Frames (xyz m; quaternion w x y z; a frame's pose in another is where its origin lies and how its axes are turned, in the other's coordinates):
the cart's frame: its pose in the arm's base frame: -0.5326 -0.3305 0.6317 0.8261 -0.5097 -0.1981 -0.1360
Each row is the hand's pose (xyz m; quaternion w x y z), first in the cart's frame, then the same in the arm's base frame.
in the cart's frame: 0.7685 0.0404 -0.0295 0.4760 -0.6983 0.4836 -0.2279
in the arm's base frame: 0.1700 -0.3565 0.9461 0.1021 -0.7086 0.2840 -0.6378
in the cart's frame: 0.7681 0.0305 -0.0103 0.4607 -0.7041 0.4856 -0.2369
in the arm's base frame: 0.1618 -0.3437 0.9614 0.0857 -0.7035 0.2849 -0.6454
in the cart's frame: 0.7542 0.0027 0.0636 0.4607 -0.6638 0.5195 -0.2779
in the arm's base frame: 0.1237 -0.2895 1.0066 0.1074 -0.6575 0.2865 -0.6885
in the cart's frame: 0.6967 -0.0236 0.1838 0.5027 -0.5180 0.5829 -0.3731
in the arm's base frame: 0.0389 -0.1921 1.0488 0.2160 -0.5310 0.2622 -0.7763
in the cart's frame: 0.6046 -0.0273 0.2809 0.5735 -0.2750 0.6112 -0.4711
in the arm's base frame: -0.0625 -0.1047 1.0478 0.3906 -0.3430 0.1886 -0.8332
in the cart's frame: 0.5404 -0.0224 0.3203 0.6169 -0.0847 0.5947 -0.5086
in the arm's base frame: -0.1246 -0.0657 1.0299 0.5151 -0.2028 0.1214 -0.8239
